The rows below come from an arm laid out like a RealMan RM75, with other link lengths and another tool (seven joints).
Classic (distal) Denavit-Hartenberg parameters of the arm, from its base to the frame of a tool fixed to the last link. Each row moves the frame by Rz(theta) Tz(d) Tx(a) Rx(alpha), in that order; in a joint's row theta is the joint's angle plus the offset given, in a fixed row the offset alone. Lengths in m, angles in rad.
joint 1: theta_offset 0; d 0.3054; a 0; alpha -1.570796
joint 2: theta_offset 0; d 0; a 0; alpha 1.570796
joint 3: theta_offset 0; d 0.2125; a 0; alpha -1.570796
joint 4: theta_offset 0; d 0; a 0; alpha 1.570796
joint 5: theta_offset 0; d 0.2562; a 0; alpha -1.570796
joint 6: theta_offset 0; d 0; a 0; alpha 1.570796
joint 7: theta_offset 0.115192; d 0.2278; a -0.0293; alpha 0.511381
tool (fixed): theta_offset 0; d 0.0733; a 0; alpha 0
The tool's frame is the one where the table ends.
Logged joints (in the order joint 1, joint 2, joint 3, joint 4, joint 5, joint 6, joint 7), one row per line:
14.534, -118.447, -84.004, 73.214, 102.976, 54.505, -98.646
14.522, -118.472, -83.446, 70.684, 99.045, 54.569, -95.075
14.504, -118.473, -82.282, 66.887, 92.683, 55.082, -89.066
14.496, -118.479, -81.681, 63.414, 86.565, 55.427, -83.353
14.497, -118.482, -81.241, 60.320, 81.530, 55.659, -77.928
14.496, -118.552, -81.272, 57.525, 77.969, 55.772, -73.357
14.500, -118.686, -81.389, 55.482, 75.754, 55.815, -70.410
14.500, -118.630, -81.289, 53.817, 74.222, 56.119, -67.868
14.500, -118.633, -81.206, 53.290, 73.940, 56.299, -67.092
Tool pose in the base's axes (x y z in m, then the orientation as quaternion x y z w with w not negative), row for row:
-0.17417, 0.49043, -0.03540, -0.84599, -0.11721, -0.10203, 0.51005
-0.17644, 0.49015, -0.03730, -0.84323, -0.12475, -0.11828, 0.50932
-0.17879, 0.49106, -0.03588, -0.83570, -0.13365, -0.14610, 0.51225
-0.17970, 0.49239, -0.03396, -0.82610, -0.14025, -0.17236, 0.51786
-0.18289, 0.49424, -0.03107, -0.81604, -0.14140, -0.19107, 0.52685
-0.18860, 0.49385, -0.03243, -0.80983, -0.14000, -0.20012, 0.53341
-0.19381, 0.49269, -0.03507, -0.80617, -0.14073, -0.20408, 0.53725
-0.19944, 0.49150, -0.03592, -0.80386, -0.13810, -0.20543, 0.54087
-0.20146, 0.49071, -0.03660, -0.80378, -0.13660, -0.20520, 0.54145
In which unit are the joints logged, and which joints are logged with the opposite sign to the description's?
The joints are logged in degrees. Opposite sign: joint 1, joint 3.
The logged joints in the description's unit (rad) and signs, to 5 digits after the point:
-0.25367, -2.06729, 1.46615, 1.27783, 1.79727, 0.95129, -1.72170
-0.25346, -2.06773, 1.45641, 1.23367, 1.72866, 0.95241, -1.65937
-0.25314, -2.06774, 1.43609, 1.16740, 1.61762, 0.96136, -1.55449
-0.25300, -2.06785, 1.42560, 1.10678, 1.51084, 0.96738, -1.45478
-0.25302, -2.06790, 1.41792, 1.05278, 1.42297, 0.97143, -1.36010
-0.25300, -2.06912, 1.41846, 1.00400, 1.36082, 0.97341, -1.28032
-0.25307, -2.07146, 1.42051, 0.96834, 1.32216, 0.97416, -1.22889
-0.25307, -2.07048, 1.41876, 0.93928, 1.29542, 0.97946, -1.18452
-0.25307, -2.07054, 1.41731, 0.93009, 1.29050, 0.98260, -1.17098

